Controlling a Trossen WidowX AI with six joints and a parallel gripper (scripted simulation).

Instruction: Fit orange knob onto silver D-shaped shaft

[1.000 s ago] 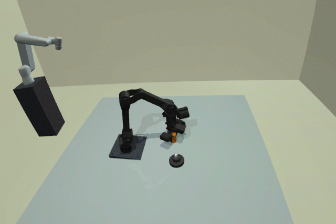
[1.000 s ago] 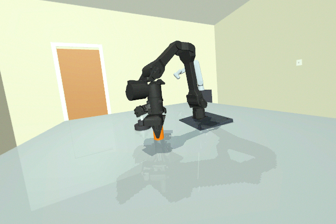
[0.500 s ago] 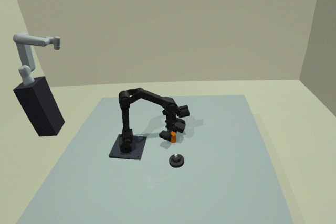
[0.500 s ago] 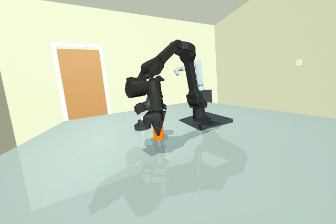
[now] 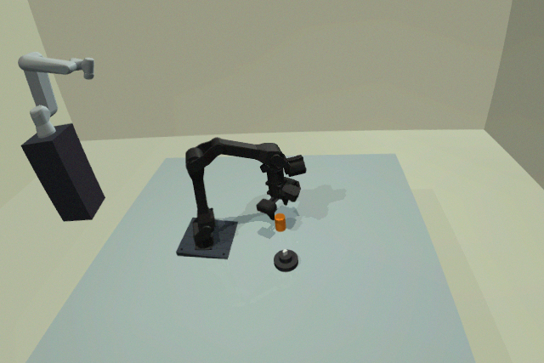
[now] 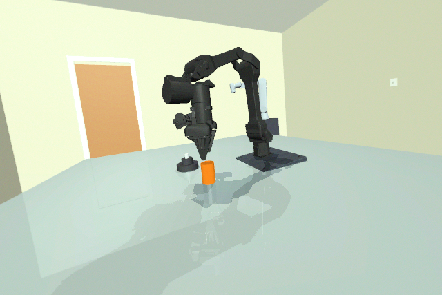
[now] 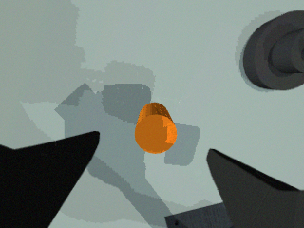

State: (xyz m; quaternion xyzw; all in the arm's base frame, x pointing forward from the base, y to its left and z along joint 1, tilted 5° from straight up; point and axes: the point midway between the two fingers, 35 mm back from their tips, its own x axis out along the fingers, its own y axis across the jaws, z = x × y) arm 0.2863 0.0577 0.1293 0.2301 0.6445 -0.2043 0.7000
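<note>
Now: gripper tip 40 mm above the orange knob. The rest, counted from my gripper tip: round pedestal 170 mm to the right, 50 mm below.
</note>
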